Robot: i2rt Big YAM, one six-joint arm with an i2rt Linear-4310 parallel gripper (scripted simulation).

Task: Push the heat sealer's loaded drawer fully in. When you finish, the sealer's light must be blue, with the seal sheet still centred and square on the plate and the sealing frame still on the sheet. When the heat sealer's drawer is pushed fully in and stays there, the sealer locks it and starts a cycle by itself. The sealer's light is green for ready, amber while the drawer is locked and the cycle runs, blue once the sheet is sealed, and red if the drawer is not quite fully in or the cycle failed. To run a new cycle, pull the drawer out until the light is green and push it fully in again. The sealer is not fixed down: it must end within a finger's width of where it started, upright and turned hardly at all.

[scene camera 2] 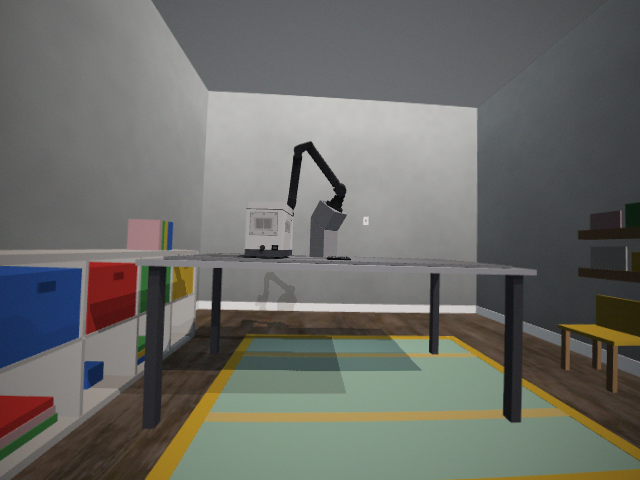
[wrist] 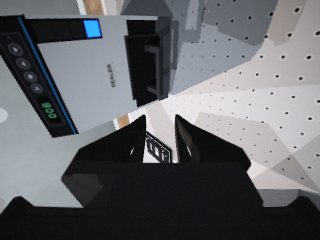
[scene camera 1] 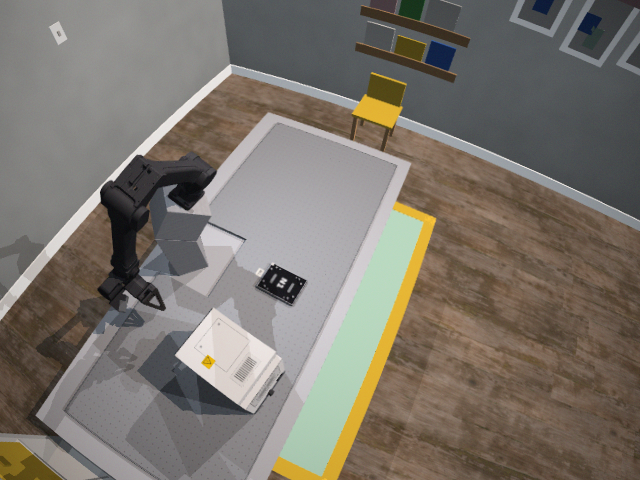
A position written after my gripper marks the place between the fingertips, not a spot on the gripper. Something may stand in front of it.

In view: my gripper (wrist: 160, 119) and a white heat sealer (scene camera 1: 236, 363).
